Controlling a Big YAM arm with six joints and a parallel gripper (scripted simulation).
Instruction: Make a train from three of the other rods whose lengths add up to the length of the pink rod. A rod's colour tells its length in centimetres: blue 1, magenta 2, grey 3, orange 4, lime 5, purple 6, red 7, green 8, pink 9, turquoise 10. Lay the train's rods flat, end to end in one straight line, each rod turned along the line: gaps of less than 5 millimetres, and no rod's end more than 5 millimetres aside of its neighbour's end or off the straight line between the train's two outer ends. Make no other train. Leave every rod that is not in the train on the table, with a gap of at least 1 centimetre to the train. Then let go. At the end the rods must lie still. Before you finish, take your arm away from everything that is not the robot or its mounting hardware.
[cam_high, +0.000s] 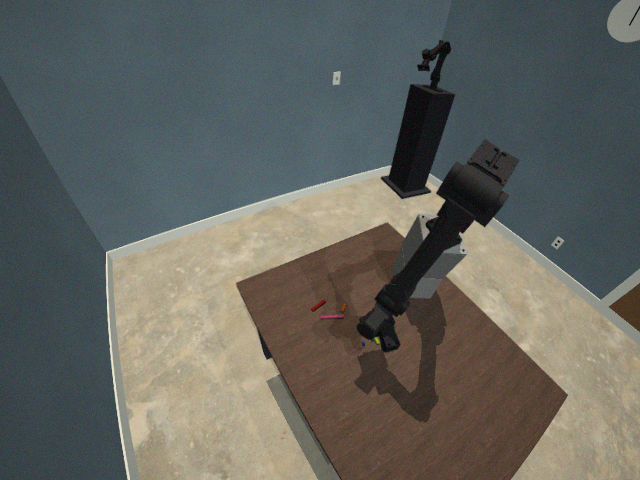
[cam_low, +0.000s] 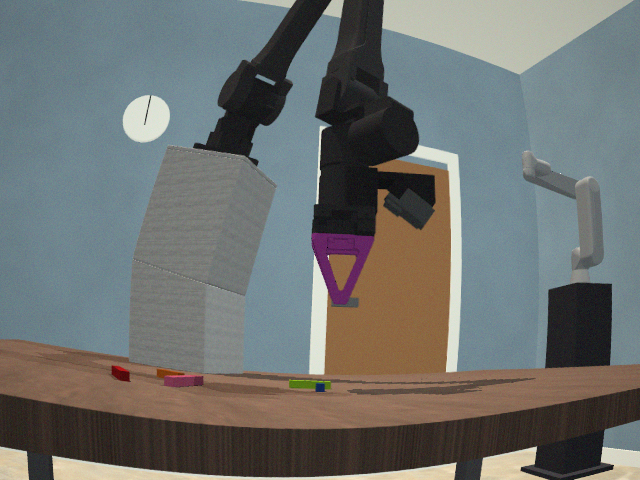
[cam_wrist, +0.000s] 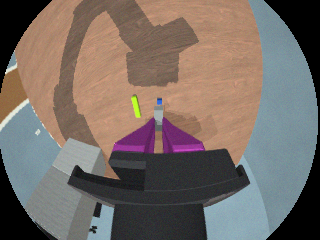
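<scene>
Now: hand 11 cm above the blue rod and 2 cm to the left of it. From my hand the other things lie so: grey rod: 1 cm to the left, 1 cm below; then lime rod: 11 cm below, 5 cm behind, 2 cm to the right; then pink rod: 17 cm to the right, 11 cm below, 6 cm ahead.
</scene>
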